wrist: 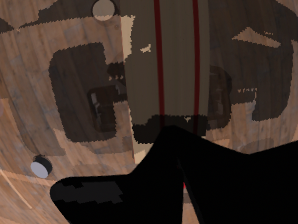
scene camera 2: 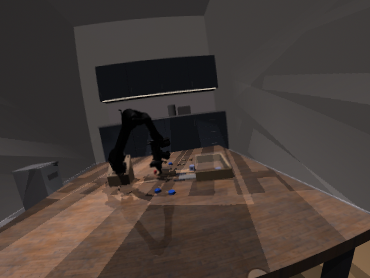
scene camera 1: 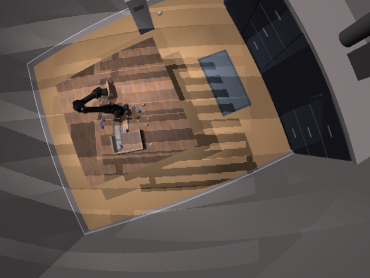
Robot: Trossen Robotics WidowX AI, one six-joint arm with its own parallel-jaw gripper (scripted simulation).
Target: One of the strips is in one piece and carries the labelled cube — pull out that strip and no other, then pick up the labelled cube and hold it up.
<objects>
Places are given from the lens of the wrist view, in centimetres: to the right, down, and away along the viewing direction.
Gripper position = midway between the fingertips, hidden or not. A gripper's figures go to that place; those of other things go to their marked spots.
gripper (wrist: 168, 131): 1, 2, 10
tan strip (wrist: 166, 58): 1, -3, 8
</objects>
